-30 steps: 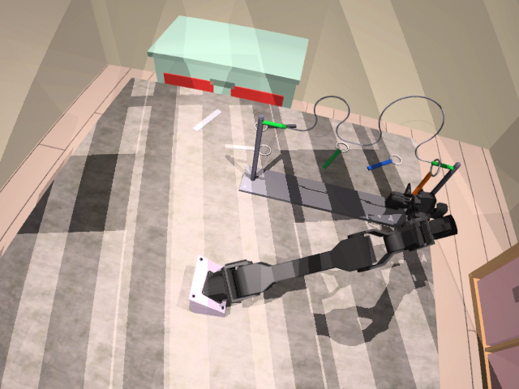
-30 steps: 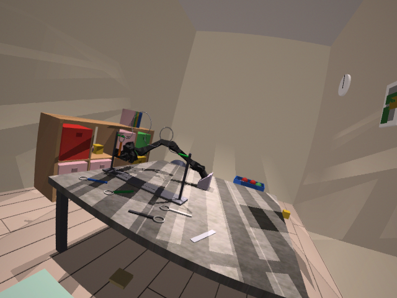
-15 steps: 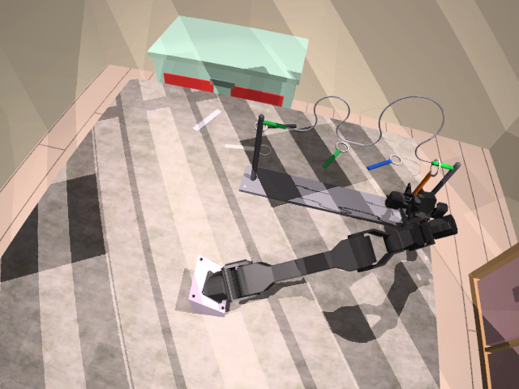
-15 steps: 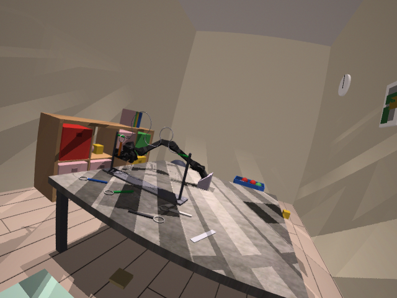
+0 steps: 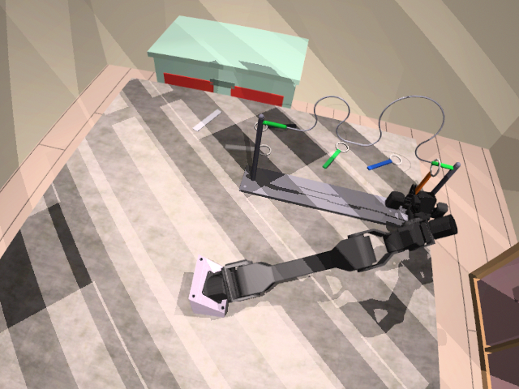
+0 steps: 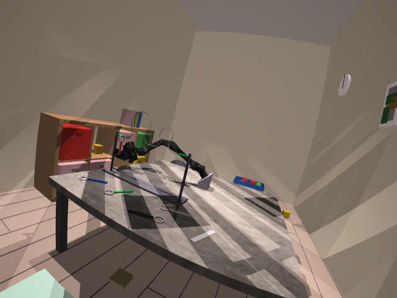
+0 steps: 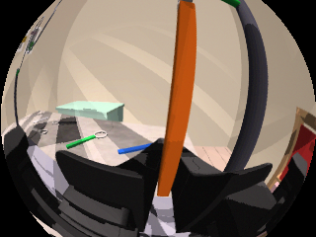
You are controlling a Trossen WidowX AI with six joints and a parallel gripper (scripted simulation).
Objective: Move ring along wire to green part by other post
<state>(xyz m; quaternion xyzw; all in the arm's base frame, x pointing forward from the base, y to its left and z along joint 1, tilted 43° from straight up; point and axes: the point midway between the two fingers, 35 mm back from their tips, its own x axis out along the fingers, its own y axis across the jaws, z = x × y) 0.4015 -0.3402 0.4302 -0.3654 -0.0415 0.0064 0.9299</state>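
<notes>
Right now my gripper tip is 80 mm below the ring with orange handle and 30 mm past it. Round my gripper tip: flat white strip (750 mm to the left, 230 mm ahead, 130 mm below).
</notes>
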